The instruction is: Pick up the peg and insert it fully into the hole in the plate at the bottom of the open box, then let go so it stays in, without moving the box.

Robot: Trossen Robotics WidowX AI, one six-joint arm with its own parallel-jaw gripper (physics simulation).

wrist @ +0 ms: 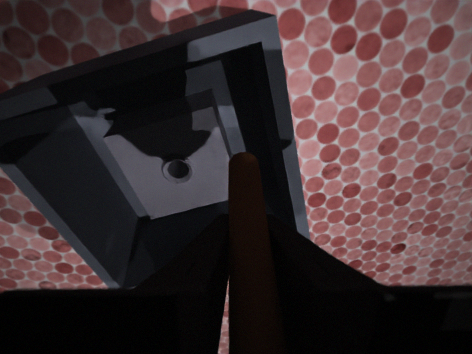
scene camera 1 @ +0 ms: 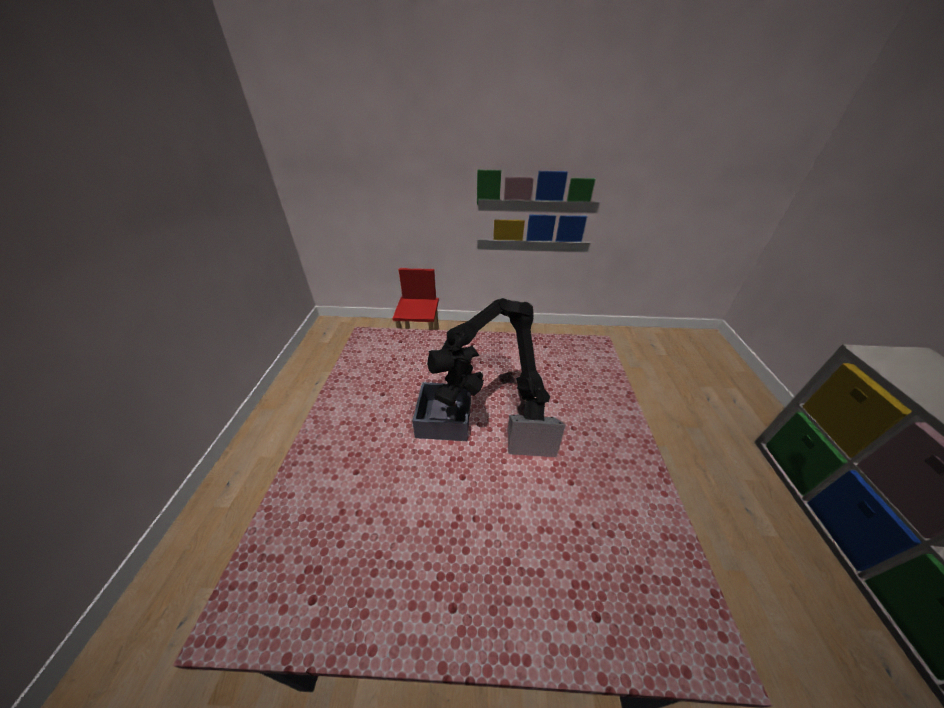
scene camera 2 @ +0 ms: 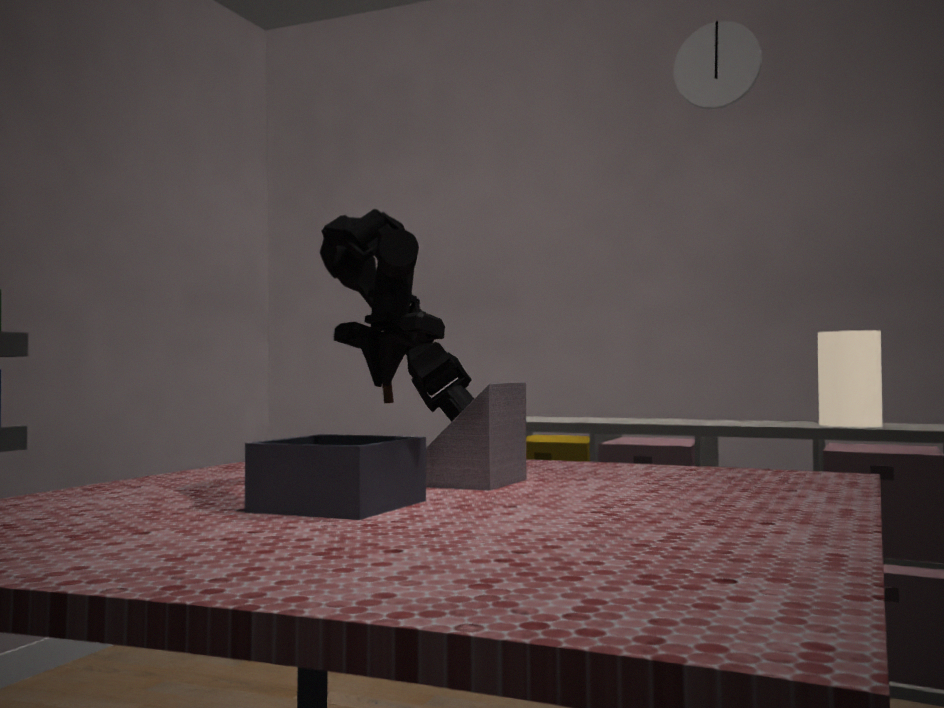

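Seen in the pictures: gripper, fingertip midpoint: (wrist: pixel 245 224) (scene camera 2: pixel 381 386); arm's base at its link origin: (scene camera 1: pixel 534 418) (scene camera 2: pixel 471 419).
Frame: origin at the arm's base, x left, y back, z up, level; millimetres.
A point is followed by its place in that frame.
Note:
The open dark grey box (scene camera 1: pixel 442 429) @[x 59, y -312, z -51 mm] (scene camera 2: pixel 305 477) @[x -18, y -424, z -59 mm] (wrist: pixel 292 165) @[x 55, y -320, z -14 mm] stands on the table. In the wrist view the lighter plate (wrist: pixel 150 192) @[x -66, y -347, z -54 mm] lies at its bottom, with the round hole (wrist: pixel 177 169) @[x -39, y -337, z -69 mm] near the plate's middle, partly ringed by shadow. My gripper (scene camera 2: pixel 385 379) @[x 16, y -292, z 65 mm] (wrist: pixel 245 224) @[x 16, y -292, z 65 mm] is shut on the reddish-brown peg (scene camera 2: pixel 388 394) @[x 23, y -285, z 52 mm] (wrist: pixel 244 185) @[x 18, y -274, z 63 mm]. The peg points down with a slight tilt and its lower end hangs above the box rim in scene camera 2. In the wrist view the peg's tip appears right of the hole, near the plate's right edge. In scene camera 1 the peg is too dark to make out.
A grey wedge-shaped block (scene camera 1: pixel 535 436) @[x 73, y 5, z -2 mm] (scene camera 2: pixel 503 434) @[x 74, y -17, z -23 mm] stands at the arm's base, beside the box. The red-patterned table (scene camera 1: pixel 457 563) @[x 444, y -185, z -112 mm] (scene camera 2: pixel 610 548) @[x 435, y -439, z -112 mm] carries both. The box's raised walls surround the plate. A red chair (scene camera 1: pixel 417 308) stands beyond the table.

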